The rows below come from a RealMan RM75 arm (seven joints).
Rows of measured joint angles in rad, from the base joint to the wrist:
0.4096, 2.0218, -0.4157, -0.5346, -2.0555, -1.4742, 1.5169
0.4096, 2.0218, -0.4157, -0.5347, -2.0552, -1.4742, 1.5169
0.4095, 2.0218, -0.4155, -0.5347, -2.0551, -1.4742, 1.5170
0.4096, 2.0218, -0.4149, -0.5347, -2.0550, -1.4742, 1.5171
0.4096, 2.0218, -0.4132, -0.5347, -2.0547, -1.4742, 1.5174
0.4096, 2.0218, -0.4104, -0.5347, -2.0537, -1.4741, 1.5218
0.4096, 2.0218, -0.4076, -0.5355, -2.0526, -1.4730, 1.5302
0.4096, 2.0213, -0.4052, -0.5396, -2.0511, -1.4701, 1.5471
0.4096, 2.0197, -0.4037, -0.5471, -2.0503, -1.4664, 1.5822
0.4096, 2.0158, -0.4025, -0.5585, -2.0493, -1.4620, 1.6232
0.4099, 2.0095, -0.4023, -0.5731, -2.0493, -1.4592, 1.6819
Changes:
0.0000, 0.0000, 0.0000, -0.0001, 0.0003, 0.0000, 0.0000
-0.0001, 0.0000, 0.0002, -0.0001, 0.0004, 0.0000, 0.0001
0.0000, 0.0000, 0.0008, -0.0001, 0.0005, 0.0000, 0.0002
0.0000, 0.0000, 0.0025, -0.0001, 0.0008, 0.0000, 0.0005
0.0000, 0.0000, 0.0053, -0.0001, 0.0018, 0.0001, 0.0049
0.0000, 0.0000, 0.0081, -0.0009, 0.0029, 0.0012, 0.0133
0.0000, -0.0005, 0.0105, -0.0050, 0.0044, 0.0041, 0.0302
0.0000, -0.0021, 0.0120, -0.0125, 0.0052, 0.0078, 0.0653
0.0000, -0.0060, 0.0132, -0.0239, 0.0062, 0.0122, 0.1063
0.0003, -0.0123, 0.0134, -0.0385, 0.0062, 0.0150, 0.1650

